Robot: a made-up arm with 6 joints. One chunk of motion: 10 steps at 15 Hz.
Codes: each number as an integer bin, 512 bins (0 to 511) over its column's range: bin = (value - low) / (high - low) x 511, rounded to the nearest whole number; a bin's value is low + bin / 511 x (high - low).
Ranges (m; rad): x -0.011..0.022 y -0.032..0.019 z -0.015..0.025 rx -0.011..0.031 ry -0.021..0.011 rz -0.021..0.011
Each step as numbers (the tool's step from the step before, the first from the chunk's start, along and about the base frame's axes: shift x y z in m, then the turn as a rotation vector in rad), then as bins.
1 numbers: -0.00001 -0.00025 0.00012 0.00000 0.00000 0.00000
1 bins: 170 318 193 134 335 335
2 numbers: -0.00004 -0.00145 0.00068 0.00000 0.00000 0.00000
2 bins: 170 306 200 134 335 335
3 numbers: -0.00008 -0.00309 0.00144 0.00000 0.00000 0.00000
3 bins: 169 290 210 134 335 335
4 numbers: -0.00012 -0.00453 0.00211 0.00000 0.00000 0.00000
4 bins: 168 275 219 134 335 335
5 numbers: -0.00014 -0.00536 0.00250 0.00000 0.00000 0.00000
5 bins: 168 267 224 134 335 335
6 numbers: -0.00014 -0.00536 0.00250 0.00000 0.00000 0.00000
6 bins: 168 267 224 134 335 335
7 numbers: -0.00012 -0.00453 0.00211 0.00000 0.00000 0.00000
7 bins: 168 275 219 134 335 335
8 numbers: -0.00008 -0.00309 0.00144 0.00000 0.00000 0.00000
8 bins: 169 290 210 134 335 335
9 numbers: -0.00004 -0.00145 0.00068 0.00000 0.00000 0.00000
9 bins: 170 306 200 134 335 335
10 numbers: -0.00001 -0.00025 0.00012 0.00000 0.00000 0.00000
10 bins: 170 318 193 134 335 335
